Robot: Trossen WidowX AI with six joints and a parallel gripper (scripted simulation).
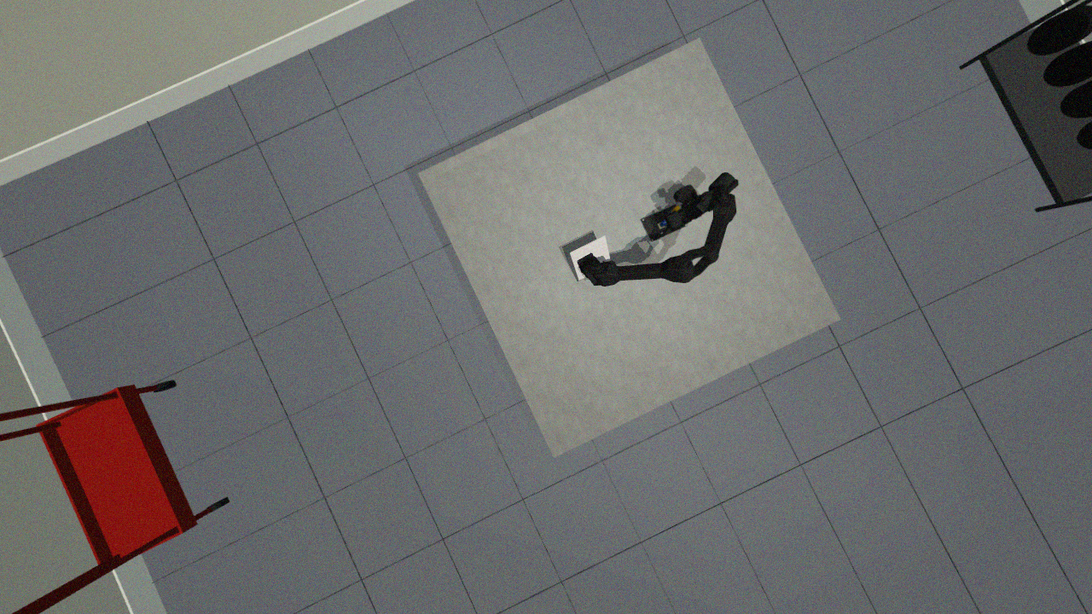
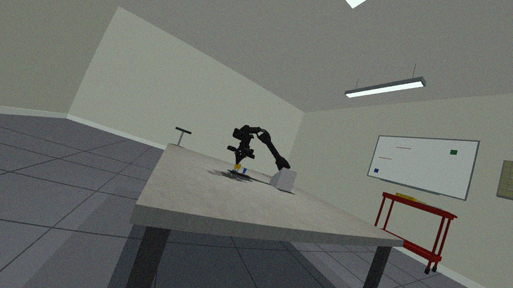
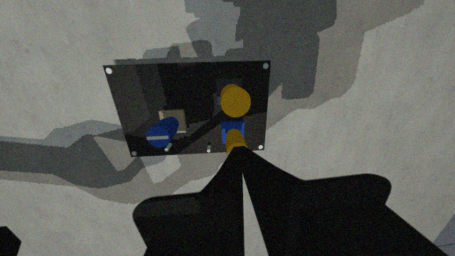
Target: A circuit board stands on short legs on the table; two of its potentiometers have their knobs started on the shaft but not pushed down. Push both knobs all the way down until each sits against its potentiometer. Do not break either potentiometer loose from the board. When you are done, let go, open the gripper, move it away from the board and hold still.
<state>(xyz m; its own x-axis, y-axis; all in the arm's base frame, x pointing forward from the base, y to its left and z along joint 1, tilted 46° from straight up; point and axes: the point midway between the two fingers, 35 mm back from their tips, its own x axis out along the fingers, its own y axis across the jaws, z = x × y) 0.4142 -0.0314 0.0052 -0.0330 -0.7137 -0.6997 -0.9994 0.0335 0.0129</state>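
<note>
Right now the blue knob is 6 cm behind my gripper tip, 2 cm to the left of it and 2 cm below it.
</note>
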